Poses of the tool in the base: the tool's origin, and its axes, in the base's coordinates. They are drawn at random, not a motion.
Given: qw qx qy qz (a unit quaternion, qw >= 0); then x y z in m.
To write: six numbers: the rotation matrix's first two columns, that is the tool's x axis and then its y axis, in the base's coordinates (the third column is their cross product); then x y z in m. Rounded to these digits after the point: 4 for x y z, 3 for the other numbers.
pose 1, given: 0.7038 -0.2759 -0.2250 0.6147 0.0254 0.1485 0.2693
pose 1, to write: 0.143 0.989 -0.022 -0.741 0.092 -0.665 0.0254 0.1485 0.2693
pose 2, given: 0.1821 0.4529 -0.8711 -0.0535 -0.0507 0.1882 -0.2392
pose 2, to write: -0.523 -0.809 0.269 -0.770 0.584 0.258 -0.0507 0.1882 -0.2392
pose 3, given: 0.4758 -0.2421 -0.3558 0.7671 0.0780 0.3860 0.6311
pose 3, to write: -0.430 0.902 -0.033 -0.558 -0.294 -0.776 0.0780 0.3860 0.6311
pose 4, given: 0.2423 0.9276 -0.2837 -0.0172 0.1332 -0.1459 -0.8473
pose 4, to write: 0.838 -0.535 0.106 -0.518 -0.722 0.459 0.1332 -0.1459 -0.8473
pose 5, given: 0.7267 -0.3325 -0.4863 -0.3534 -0.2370 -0.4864 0.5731
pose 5, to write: 0.277 -0.190 0.942 0.837 0.529 -0.140 -0.2370 -0.4864 0.5731
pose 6, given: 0.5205 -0.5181 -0.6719 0.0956 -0.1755 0.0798 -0.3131
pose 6, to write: 0.079 0.796 0.600 0.597 0.445 -0.668 -0.1755 0.0798 -0.3131
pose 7, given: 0.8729 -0.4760 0.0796 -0.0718 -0.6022 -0.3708 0.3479
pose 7, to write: 0.977 -0.201 -0.071 0.050 0.537 -0.842 -0.6022 -0.3708 0.3479
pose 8, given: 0.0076 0.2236 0.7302 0.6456 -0.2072 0.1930 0.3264
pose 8, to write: -0.900 0.336 0.278 0.317 0.066 0.946 -0.2072 0.1930 0.3264
